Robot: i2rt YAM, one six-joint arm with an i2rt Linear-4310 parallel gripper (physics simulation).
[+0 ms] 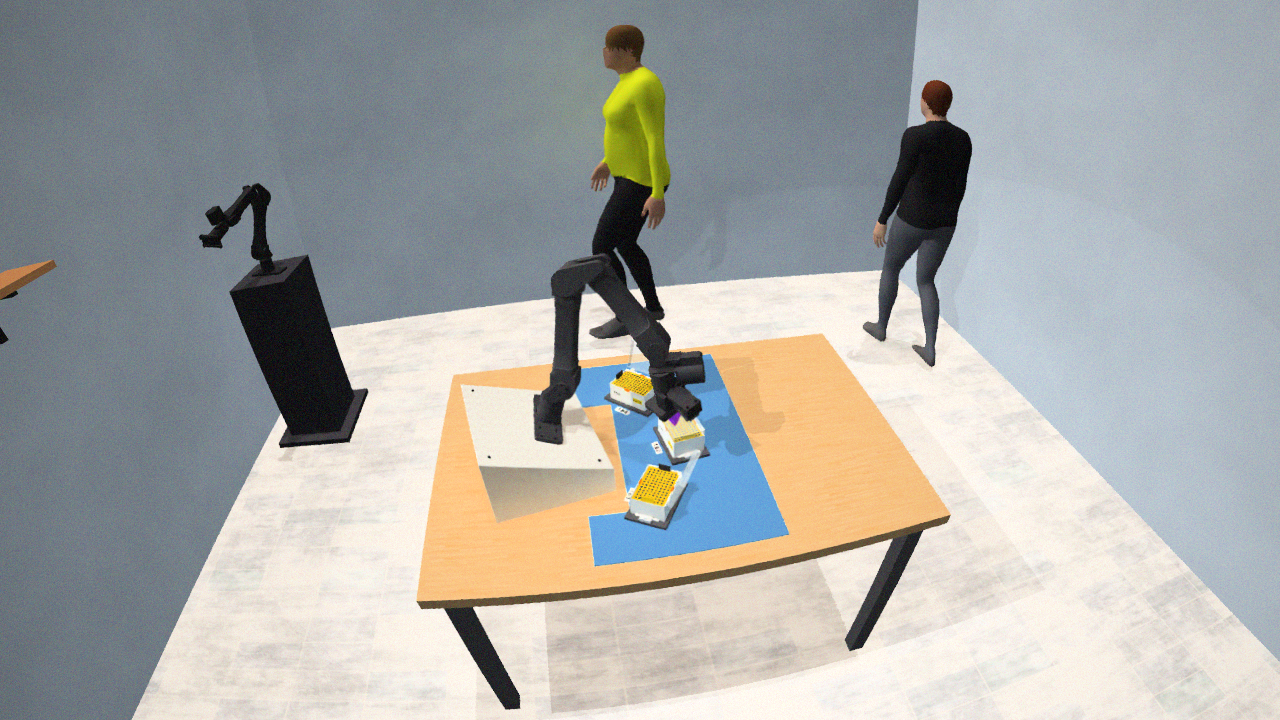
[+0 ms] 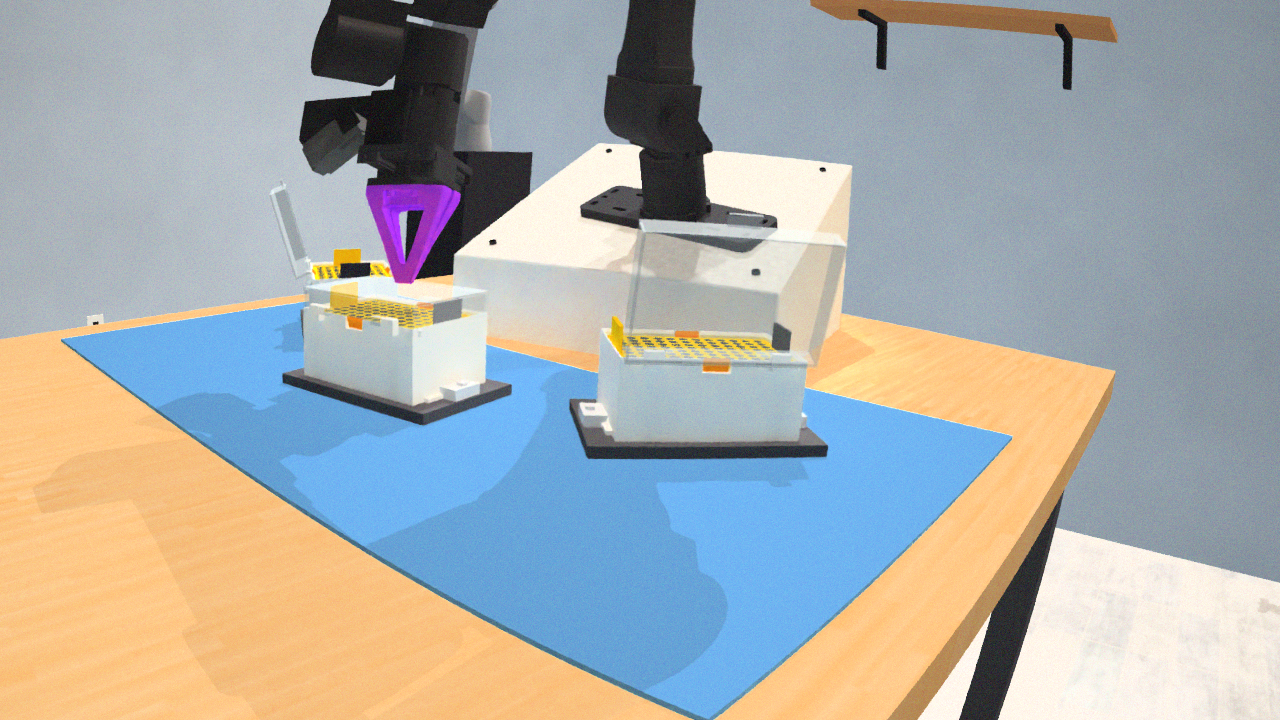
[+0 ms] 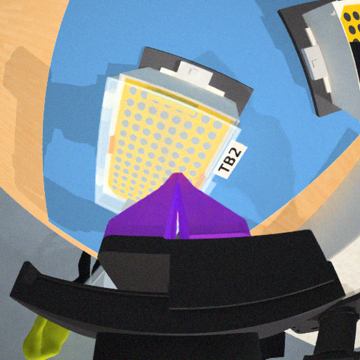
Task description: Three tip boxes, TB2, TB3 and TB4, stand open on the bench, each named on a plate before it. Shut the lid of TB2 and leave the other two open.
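TB2 is the middle tip box, with its name plate beside it. Its clear lid lies down over the yellow rack and looks about level; whether it is fully latched I cannot tell. My purple gripper is shut and empty, its tips at the lid's top, seemingly touching. The near box has its clear lid upright. The far box also has its lid raised. I cannot read their plates.
The boxes stand on a blue mat on the wooden table. The arm's white pedestal block is beside the mat. Two people stand beyond the table.
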